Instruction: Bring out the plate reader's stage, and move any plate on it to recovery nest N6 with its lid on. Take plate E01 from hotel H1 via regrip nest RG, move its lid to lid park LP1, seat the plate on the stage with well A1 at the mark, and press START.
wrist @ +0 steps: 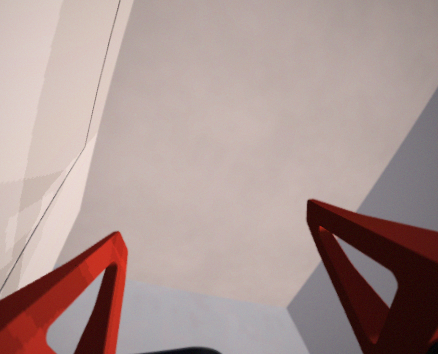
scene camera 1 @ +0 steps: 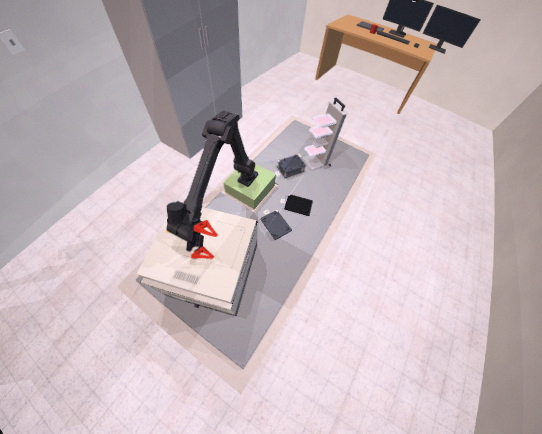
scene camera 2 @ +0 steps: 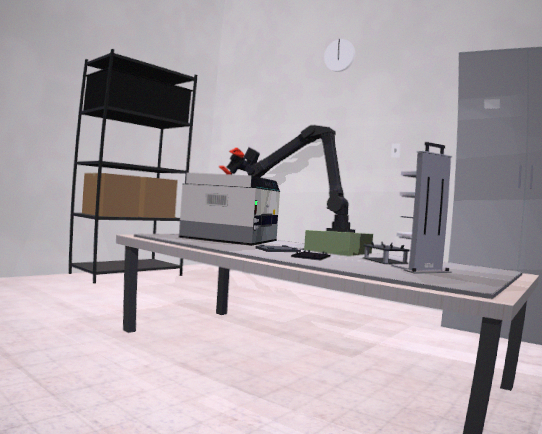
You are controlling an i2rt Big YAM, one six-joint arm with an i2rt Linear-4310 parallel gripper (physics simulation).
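Places are measured from the arm's base along level axes (x ahead, y left, z up), in centimetres.
Pixels of known places: gripper, fingertip midpoint: (wrist: 214, 226) (scene camera 1: 215, 247) (scene camera 2: 224, 159); arm's base, origin of the base link: (scene camera 1: 248, 177) (scene camera 2: 340, 231).
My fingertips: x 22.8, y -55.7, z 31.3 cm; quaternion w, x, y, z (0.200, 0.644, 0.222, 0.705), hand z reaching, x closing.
Observation:
Ahead of a thing's pixels: the offset from my fingertips to its top centre. "spot": to the spot under its first point. Level surfaces: height alone.
My gripper (scene camera 1: 214, 245) (scene camera 2: 225, 159) (wrist: 214, 226) has red fingers wide apart and empty. It hangs a little above the top of the plate reader {dz -8.0, dx -9.0, dy -0.1 cm} (scene camera 1: 220, 270) (scene camera 2: 192, 210). The reader's stage does not show outside it; a green light {spot: dz -20.8, dx +2.2, dy +23.5 cm} (scene camera 2: 256, 203) shows on its side. Hotel tower (scene camera 1: 338, 125) (scene camera 2: 434, 215) stands at the far end, with pink-topped plates {dz -4.0, dx +3.7, dy +100.1 cm} (scene camera 1: 324, 120) on several shelves; their labels cannot be read. A raised dark nest {dz -32.9, dx -6.2, dy +85.3 cm} (scene camera 1: 291, 166) (scene camera 2: 386, 248), a black holder {dz -38.5, dx +12.0, dy +60.3 cm} (scene camera 1: 298, 205) (scene camera 2: 311, 255) and a dark grey holder {dz -38.7, dx +6.6, dy +40.2 cm} (scene camera 1: 276, 225) (scene camera 2: 277, 248) sit between; which is RG, LP1 or N6 cannot be told.
The arm stands on a green block (scene camera 1: 257, 193) (scene camera 2: 327, 242) between reader and hotel, on the grey mat {dz -40.5 cm} (scene camera 1: 310, 240). Its elbow is high above the block. The hotel has a black handle {spot: dz +5.6, dx +9.2, dy +105.1 cm} (scene camera 1: 339, 104) (scene camera 2: 434, 146) on top. A tall cabinet (scene camera 1: 195, 60) (scene camera 2: 490, 150) stands behind the table.

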